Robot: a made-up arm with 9 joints. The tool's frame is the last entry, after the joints.
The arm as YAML. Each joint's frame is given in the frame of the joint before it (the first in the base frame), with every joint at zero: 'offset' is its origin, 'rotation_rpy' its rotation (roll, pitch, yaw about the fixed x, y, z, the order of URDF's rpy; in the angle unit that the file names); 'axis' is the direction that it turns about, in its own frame. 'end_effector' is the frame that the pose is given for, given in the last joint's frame.
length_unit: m
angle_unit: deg
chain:
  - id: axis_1
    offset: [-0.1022, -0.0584, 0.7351]
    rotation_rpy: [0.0, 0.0, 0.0]
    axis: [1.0, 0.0, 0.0]
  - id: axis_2
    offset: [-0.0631, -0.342, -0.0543]
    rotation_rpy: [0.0, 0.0, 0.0]
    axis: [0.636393, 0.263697, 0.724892]
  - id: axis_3
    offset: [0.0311, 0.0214, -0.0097]
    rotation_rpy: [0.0, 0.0, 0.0]
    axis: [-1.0, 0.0, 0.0]
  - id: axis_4
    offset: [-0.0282, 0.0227, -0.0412]
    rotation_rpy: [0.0, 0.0, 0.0]
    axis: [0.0, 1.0, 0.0]
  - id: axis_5
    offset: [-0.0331, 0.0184, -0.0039]
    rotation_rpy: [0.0, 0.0, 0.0]
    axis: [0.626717, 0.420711, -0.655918]
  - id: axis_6
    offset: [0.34, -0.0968, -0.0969]
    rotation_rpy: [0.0, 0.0, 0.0]
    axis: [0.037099, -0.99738, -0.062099]
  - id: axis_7
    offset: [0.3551, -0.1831, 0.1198]
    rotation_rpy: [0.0, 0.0, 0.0]
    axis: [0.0, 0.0, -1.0]
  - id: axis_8
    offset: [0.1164, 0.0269, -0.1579]
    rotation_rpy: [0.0, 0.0, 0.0]
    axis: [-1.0, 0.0, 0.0]
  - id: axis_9
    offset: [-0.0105, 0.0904, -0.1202]
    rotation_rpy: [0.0, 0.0, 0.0]
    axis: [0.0, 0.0, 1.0]
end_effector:
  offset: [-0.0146, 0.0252, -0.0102]
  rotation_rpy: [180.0, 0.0, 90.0]
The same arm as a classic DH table. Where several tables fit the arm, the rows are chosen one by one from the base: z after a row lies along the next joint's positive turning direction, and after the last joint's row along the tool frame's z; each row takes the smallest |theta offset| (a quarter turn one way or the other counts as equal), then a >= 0, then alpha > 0; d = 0 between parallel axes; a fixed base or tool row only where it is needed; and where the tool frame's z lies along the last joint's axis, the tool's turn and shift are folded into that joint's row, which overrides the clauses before.
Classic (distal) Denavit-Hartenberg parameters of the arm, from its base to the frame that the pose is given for. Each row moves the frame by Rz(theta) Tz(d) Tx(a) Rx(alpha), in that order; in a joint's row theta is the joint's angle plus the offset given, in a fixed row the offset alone. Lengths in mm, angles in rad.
base (fixed): a 58.4; alpha -1.5708; d 735.1; theta_offset -1.5708
axis_1: a 302.8; alpha 0.881; d -26.7; theta_offset -0.3489
axis_2: a -23.4; alpha 2.2606; d -220.1; theta_offset 0
axis_3: a -41.2; alpha -1.5708; d -4.4; theta_offset 1.2219
axis_4: a -26.6; alpha -1.1366; d 50.4; theta_offset 0.8082
axis_5: a 182.6; alpha -1.9344; d 294.9; theta_offset 0.0172
axis_6: a 348; alpha 1.5087; d 424.5; theta_offset -0.7571
axis_7: a 26.9; alpha 1.5708; d 25.9; theta_offset -1.5336
axis_8: a 90.4; alpha 1.5708; d -105.9; theta_offset 0
axis_9: a 29.1; alpha 3.1416; d 0; theta_offset 0.5251
tool (fixed): a 0; alpha 0; d 130.4; theta_offset 0.5251

